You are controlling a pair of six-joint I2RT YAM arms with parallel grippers.
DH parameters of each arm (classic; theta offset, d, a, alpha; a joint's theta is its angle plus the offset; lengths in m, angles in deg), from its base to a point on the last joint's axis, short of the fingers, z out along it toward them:
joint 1: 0 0.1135 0.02 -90
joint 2: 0 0 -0.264 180
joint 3: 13.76 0 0.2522 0
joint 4: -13.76 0 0.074 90
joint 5: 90 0 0 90
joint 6: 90 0.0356 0 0
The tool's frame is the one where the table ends.
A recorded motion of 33 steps. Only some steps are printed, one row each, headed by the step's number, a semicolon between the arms.
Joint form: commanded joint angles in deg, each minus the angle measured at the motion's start. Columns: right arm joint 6, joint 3, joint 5, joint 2, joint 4, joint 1; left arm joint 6, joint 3, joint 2, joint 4, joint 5, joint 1.
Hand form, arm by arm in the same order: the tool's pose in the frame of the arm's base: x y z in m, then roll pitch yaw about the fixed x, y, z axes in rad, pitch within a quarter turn. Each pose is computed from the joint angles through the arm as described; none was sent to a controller.
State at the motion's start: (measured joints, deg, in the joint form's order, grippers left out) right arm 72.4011 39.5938 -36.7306 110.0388 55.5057 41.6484; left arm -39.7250 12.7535 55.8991 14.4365 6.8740 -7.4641
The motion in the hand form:
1: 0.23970 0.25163 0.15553 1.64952 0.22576 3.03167; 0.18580 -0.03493 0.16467 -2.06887 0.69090 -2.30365
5: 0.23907 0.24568 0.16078 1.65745 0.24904 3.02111; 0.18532 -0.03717 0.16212 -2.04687 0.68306 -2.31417
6: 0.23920 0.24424 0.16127 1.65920 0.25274 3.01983; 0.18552 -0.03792 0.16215 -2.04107 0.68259 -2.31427
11: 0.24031 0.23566 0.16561 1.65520 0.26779 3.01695; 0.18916 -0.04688 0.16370 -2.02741 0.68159 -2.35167
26: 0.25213 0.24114 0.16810 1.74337 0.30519 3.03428; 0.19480 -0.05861 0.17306 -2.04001 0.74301 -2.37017
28: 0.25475 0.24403 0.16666 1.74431 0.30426 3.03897; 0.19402 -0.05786 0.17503 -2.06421 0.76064 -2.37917
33: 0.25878 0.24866 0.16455 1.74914 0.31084 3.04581; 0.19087 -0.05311 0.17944 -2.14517 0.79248 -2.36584
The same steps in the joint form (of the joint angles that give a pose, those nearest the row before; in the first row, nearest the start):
1: 0.94 -0.02 -3.20 -3.76 5.46 0.97; -1.46 -0.92 -0.83 6.53 6.86 -0.62
5: -0.73 -0.79 -3.00 -5.87 3.59 0.33; -1.98 -1.68 -0.02 8.78 8.06 -1.10
6: -1.04 -0.95 -3.07 -6.18 3.33 0.13; -2.13 -1.72 0.17 9.25 8.13 -1.30
11: -1.85 -1.86 -4.21 -7.87 2.75 -1.18; -2.41 -0.88 2.27 11.06 8.51 -3.68
26: -8.21 2.42 -3.51 -8.08 -7.96 -1.70; -0.34 1.61 3.33 10.57 4.53 -7.30
28: -8.26 3.28 -3.69 -7.12 -7.96 -1.63; 0.83 2.05 2.37 8.60 3.65 -7.30
33: -8.89 4.68 -3.74 -5.72 -8.28 -1.48; 2.52 3.14 -0.61 2.41 -1.05 -7.04

